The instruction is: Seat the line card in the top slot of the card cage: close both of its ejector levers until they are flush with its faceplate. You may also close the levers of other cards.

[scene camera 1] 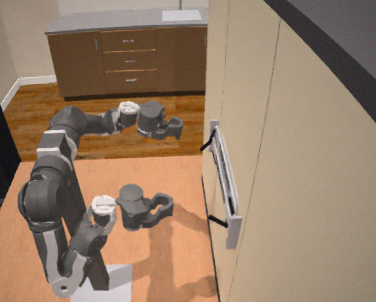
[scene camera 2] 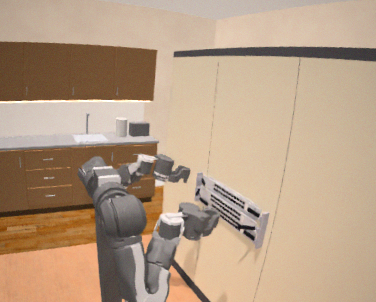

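Observation:
The card cage [scene camera 1: 232, 239] [scene camera 2: 262, 232] is set in the cream wall. The top card [scene camera 2: 229, 194] has dark levers at its near end [scene camera 2: 253, 211] and far end [scene camera 2: 203, 183]; both look folded against the faceplate, but exact flushness is too small to tell. Below it, another card's near lever [scene camera 1: 218, 221] [scene camera 2: 245, 227] and far lever [scene camera 1: 206, 144] [scene camera 2: 197, 191] stick out. My left gripper [scene camera 1: 179, 129] [scene camera 2: 187, 174] is shut and empty, a short way out from the cage's far end. My right gripper [scene camera 1: 170, 202] [scene camera 2: 215, 215] is shut and empty, apart from the cage, towards its near end.
The tall cream wall panels [scene camera 1: 300, 165] [scene camera 2: 250, 125] surround the cage. A brown cabinet with a grey counter [scene camera 1: 125, 22] [scene camera 2: 30, 141] stands at the back. The robot's pedestal stands on a pale base plate [scene camera 1: 122, 280].

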